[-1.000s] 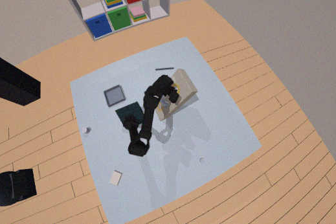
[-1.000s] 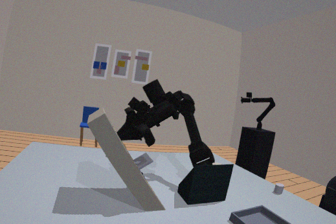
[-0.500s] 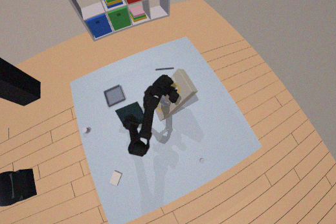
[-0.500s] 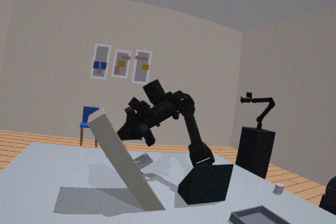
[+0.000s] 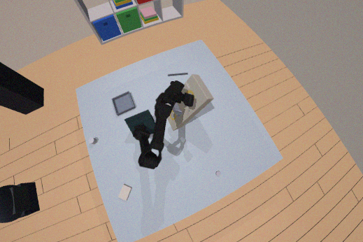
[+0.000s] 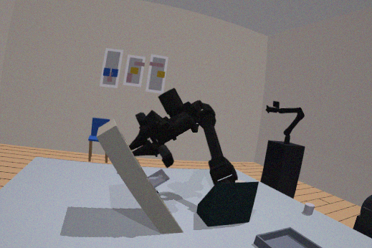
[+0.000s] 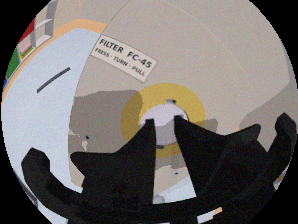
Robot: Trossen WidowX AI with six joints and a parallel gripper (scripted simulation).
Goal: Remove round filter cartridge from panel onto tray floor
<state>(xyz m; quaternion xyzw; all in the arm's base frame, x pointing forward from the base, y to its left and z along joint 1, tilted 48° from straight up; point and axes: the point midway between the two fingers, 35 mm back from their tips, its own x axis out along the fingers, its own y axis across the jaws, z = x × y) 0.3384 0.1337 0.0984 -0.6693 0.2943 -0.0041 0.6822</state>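
The round filter cartridge lies 10 mm ahead of my gripper tip and 10 mm below it. From my gripper tip the other things lie so: grey tray: 440 mm behind, 260 mm to the left, 220 mm below; tan service panel: 40 mm behind, 80 mm below; pale card: 630 mm behind, 370 mm to the right, 220 mm below.
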